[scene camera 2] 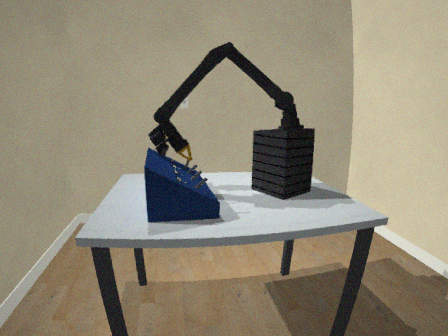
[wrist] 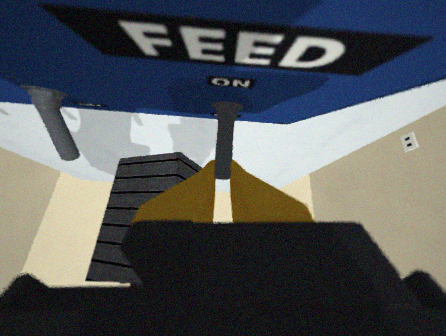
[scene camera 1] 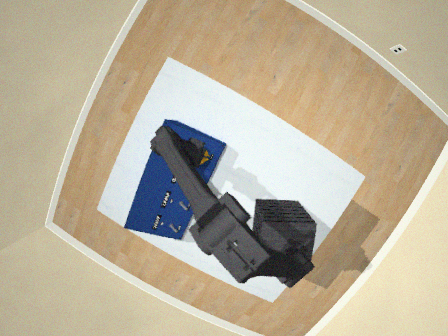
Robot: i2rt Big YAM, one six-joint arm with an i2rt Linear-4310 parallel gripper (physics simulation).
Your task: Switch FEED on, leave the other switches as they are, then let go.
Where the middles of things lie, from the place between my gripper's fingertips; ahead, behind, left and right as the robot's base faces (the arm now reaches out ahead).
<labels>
The feed lever (wrist: pixel 224 146) lies 2 cm ahead of my hand and 1 cm below it. Also, from my hand: drive lever (wrist: pixel 52 118) (12 cm to the left, 2 cm below); blue switch panel (scene camera 1: pixel 156 207) (8 cm ahead, 19 cm to the left, 5 cm below).
</labels>
